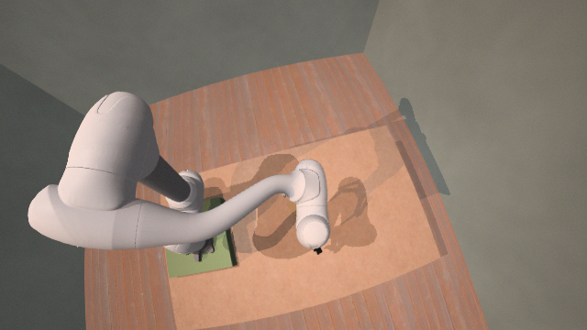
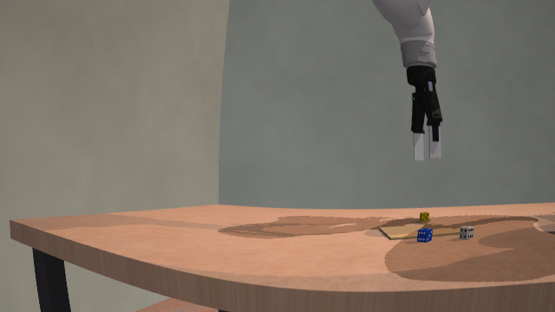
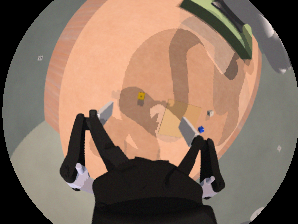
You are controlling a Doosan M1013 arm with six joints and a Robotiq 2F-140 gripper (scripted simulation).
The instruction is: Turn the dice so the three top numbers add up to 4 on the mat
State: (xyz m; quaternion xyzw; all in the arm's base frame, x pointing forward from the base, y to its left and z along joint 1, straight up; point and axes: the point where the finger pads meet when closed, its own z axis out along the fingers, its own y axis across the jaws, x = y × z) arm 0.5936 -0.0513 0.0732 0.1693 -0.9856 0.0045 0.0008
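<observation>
Right now the yellow die is 20 mm to the right of my hand and 140 mm below it. From my hand the other things lie so: tan mat 150 mm to the left, 150 mm below; then blue die 20 mm behind, 250 mm to the left, 140 mm below; then white die 100 mm behind, 240 mm to the left, 140 mm below.
</observation>
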